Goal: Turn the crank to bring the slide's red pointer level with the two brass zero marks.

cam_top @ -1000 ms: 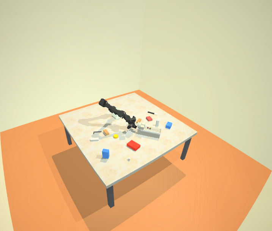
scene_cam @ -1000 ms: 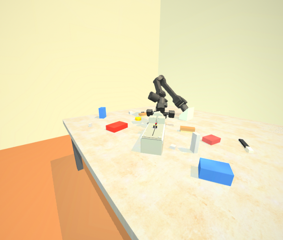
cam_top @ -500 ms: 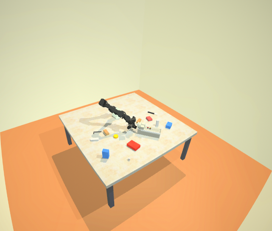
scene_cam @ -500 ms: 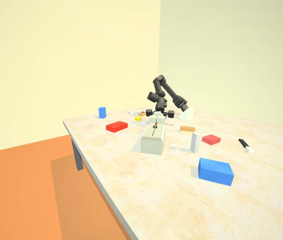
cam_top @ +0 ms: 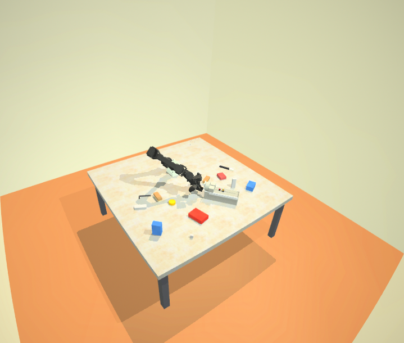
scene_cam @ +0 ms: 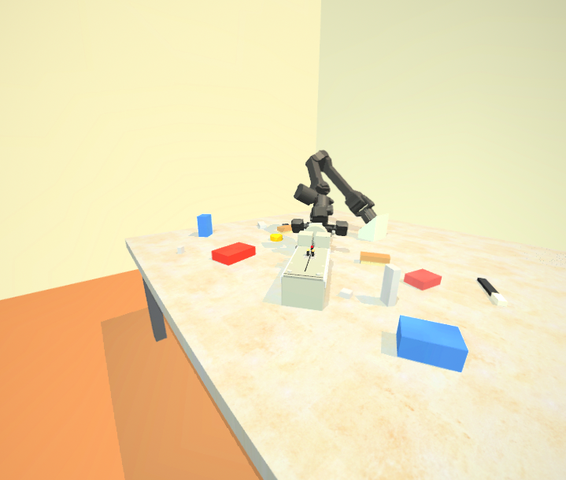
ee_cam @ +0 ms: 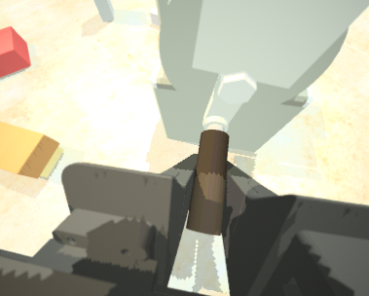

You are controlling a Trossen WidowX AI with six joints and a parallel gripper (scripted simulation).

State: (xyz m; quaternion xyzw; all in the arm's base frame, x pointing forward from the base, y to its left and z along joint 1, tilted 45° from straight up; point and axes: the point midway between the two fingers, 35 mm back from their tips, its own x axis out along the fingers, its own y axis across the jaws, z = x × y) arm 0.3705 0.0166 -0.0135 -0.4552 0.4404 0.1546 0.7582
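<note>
Now: gripper tip 10 mm past the brown crank handle, 10 mm to the left of it and 30 mm below it. Also, from my gripper tip: red pointer 110 mm ahead, 80 mm to the left, 50 mm above; crank 40 mm above; yellow disc 30 mm behind, 260 mm to the right, 30 mm below.
</note>
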